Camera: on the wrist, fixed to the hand. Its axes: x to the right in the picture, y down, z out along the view.
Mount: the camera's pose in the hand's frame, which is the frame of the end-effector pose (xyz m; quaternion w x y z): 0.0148 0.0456 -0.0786 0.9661 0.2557 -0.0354 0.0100
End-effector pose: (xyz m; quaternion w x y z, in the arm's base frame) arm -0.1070 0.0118 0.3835 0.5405 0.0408 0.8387 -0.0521
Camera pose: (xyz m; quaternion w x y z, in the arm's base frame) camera -0.1783 0.0675 0.4003 0.5419 0.1842 0.7774 -0.2608
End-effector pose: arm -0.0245 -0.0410 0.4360 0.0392 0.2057 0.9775 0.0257
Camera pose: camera -0.0266 0.0040 0.5163 0.0196 0.2194 0.9474 -0.2320
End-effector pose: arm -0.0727 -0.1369 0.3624 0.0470 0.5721 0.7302 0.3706
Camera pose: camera -0.0800 -0.1591 0.4515 0.0787 -0.5851 -0.7928 -0.1515
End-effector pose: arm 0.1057 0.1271 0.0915 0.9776 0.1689 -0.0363 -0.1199
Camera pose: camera 0.1389 0.1904 0.0335 0.9012 0.4085 -0.1020 -0.1028
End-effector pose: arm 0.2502 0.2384 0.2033 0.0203 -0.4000 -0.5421 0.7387
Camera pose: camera 0.3067 0.2882 0.1504 0.0953 -0.3605 -0.3315 0.8666
